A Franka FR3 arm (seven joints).
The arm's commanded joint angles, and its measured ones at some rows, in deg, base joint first. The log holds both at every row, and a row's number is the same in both.
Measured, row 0:
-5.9, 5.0, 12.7, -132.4, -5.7, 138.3, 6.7
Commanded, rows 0 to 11:
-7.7, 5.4, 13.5, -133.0, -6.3, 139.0, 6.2
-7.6, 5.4, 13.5, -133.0, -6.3, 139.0, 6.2
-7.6, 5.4, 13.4, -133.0, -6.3, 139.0, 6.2
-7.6, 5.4, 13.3, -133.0, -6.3, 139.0, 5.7
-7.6, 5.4, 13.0, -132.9, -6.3, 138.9, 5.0
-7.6, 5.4, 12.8, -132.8, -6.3, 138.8, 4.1
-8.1, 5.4, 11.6, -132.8, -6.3, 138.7, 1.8
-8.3, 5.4, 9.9, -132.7, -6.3, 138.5, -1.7
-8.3, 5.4, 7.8, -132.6, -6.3, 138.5, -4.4
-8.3, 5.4, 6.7, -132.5, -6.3, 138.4, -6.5
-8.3, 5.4, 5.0, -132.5, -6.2, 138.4, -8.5
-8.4, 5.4, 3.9, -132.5, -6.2, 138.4, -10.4
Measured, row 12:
-7.4, 5.0, 6.3, -132.3, -5.7, 138.3, -5.3
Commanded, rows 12 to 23:
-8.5, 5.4, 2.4, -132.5, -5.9, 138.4, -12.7
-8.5, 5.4, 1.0, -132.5, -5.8, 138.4, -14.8
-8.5, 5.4, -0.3, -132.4, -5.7, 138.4, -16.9
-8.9, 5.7, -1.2, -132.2, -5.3, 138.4, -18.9
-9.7, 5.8, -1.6, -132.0, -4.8, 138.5, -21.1
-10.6, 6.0, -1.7, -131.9, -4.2, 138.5, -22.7
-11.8, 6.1, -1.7, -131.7, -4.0, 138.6, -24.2
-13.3, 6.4, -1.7, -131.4, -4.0, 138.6, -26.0
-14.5, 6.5, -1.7, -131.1, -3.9, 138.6, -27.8
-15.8, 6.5, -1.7, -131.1, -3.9, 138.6, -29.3
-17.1, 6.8, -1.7, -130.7, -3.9, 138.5, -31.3
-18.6, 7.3, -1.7, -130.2, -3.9, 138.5, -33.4
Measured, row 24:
-14.4, 5.3, -2.2, -131.9, -5.3, 138.4, -27.3
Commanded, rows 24 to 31:
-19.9, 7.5, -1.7, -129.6, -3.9, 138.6, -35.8
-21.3, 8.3, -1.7, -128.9, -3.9, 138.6, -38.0
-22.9, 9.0, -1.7, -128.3, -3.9, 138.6, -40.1
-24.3, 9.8, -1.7, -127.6, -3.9, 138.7, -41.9
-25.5, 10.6, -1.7, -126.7, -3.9, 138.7, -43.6
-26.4, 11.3, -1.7, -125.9, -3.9, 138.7, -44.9
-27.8, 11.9, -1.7, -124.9, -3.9, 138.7, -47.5
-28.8, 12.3, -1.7, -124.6, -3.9, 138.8, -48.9
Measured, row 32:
-25.7, 9.2, -2.3, -127.4, -5.2, 138.6, -43.8
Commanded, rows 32 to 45:
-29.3, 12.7, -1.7, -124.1, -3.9, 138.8, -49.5
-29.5, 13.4, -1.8, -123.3, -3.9, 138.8, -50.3
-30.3, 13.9, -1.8, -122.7, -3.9, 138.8, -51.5
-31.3, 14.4, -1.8, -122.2, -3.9, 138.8, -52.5
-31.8, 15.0, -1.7, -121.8, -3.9, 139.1, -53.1
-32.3, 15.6, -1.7, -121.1, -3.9, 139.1, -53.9
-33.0, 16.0, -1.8, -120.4, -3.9, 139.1, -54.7
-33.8, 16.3, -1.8, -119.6, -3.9, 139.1, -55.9
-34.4, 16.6, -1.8, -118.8, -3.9, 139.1, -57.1
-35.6, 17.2, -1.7, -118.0, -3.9, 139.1, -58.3
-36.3, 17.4, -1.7, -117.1, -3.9, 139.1, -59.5
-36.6, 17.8, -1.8, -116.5, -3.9, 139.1, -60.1
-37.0, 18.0, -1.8, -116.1, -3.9, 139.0, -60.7
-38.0, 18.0, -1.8, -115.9, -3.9, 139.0, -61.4
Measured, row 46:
-35.6, 15.8, -2.3, -118.4, -5.1, 138.9, -58.4
